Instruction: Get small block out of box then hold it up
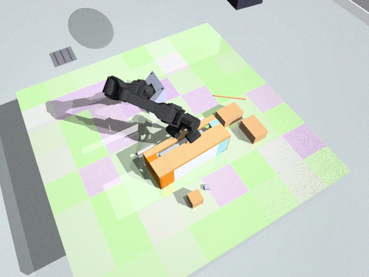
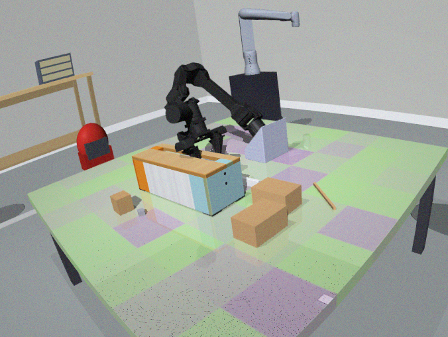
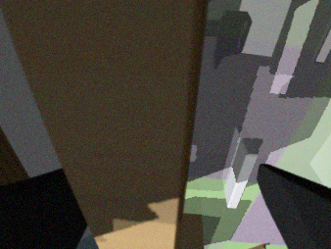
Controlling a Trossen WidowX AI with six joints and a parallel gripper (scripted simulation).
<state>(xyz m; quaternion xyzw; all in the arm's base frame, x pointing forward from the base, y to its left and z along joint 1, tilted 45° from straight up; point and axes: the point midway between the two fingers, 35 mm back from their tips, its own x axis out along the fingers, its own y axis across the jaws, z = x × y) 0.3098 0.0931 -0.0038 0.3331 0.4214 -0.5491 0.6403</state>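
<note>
My gripper tip is now 5 cm short of the brown block and 3 cm to the right of it. Round my gripper tip: small tan cube: 29 cm ahead, 11 cm to the right, 6 cm below; then small grey block: 26 cm ahead, 3 cm to the right, 8 cm below; then box: 4 cm ahead, 5 cm to the right, 3 cm below.
</note>
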